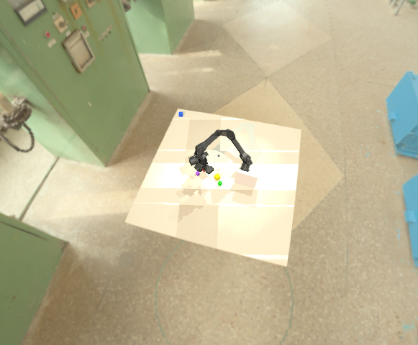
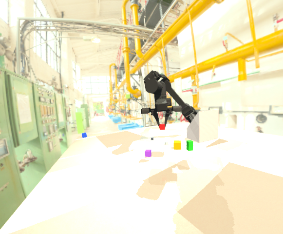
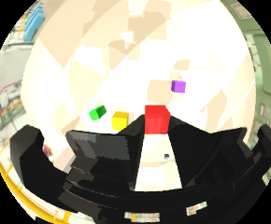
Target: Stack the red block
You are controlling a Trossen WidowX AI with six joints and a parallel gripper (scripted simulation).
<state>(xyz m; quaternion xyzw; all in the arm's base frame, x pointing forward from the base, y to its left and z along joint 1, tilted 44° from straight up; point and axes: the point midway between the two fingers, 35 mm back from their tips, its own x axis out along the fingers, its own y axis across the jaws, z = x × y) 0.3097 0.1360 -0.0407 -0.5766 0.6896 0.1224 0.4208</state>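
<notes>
Now: gripper tip 110 mm above the yellow block, 100 mm past it and 30 mm to the left of it. Round my gripper tip: purple block (120 mm below, 80 mm ahead, 10 mm to the right); red block (right at my gripper tip); blue block (610 mm to the right, 520 mm ahead, 120 mm below).
</notes>
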